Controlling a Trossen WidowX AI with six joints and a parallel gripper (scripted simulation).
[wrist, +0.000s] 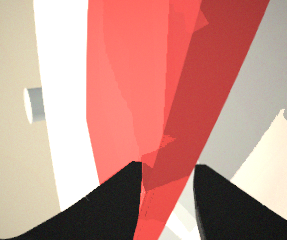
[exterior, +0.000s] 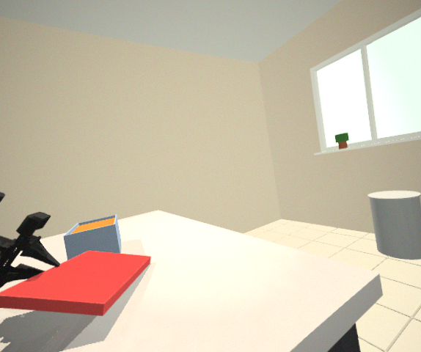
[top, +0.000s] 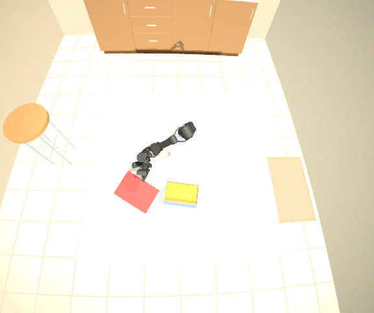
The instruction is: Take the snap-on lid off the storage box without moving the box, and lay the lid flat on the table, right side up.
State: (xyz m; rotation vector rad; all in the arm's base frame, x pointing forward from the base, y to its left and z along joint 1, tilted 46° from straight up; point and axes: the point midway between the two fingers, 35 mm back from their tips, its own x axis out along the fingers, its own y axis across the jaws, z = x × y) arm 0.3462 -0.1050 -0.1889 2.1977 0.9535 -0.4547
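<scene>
The red lid is 7 cm ahead of my gripper tip, 4 cm to the right of it and 2 cm below it. From my gripper tip the other things lie so: storage box (6 cm ahead, 25 cm to the left, 1 cm below).
</scene>
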